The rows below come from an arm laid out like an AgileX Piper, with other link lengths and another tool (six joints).
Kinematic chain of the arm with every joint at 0, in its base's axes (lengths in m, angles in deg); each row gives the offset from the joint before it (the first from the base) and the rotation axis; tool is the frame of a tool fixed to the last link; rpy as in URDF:
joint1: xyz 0 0 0.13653 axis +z
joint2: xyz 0 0 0 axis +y
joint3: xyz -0.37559 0 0.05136 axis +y
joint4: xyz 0.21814 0 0.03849 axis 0.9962 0 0.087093
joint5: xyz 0 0 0 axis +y
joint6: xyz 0.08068 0 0.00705 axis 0.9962 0 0.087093
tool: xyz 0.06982 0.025 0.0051 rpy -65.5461 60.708 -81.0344
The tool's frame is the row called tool.
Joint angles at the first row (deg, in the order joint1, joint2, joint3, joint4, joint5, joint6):
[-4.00, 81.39, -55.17, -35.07, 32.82, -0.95]
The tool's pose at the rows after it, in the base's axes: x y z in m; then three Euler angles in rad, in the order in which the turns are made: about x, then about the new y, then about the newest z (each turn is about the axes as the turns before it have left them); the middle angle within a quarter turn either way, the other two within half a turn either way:
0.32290 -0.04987 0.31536 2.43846 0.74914 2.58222
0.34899 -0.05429 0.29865 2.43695 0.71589 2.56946
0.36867 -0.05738 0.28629 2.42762 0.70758 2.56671
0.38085 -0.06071 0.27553 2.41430 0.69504 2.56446
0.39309 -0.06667 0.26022 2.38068 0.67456 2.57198
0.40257 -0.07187 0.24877 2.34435 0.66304 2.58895
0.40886 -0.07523 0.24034 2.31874 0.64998 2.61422
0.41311 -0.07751 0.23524 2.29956 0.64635 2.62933
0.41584 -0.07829 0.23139 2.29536 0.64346 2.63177
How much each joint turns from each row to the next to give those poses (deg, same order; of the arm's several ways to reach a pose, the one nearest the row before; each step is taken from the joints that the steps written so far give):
[0.20, 5.99, -3.03, -1.05, 0.00, 1.76]
[0.00, 5.24, -2.51, -2.48, -0.15, 2.62]
[0.00, 3.69, -1.71, -2.71, -0.88, 2.62]
[0.00, 2.60, -0.90, -2.78, -0.32, 2.60]
[0.00, 3.06, -0.33, -5.52, -0.21, 5.43]
[0.00, 2.32, -0.15, -5.37, -0.11, 5.52]
[0.00, 1.63, -0.07, -3.57, 0.13, 4.56]
[0.00, 1.02, 0.00, -2.77, 0.00, 3.18]
[0.00, 0.71, -0.11, -1.06, -0.06, 1.24]

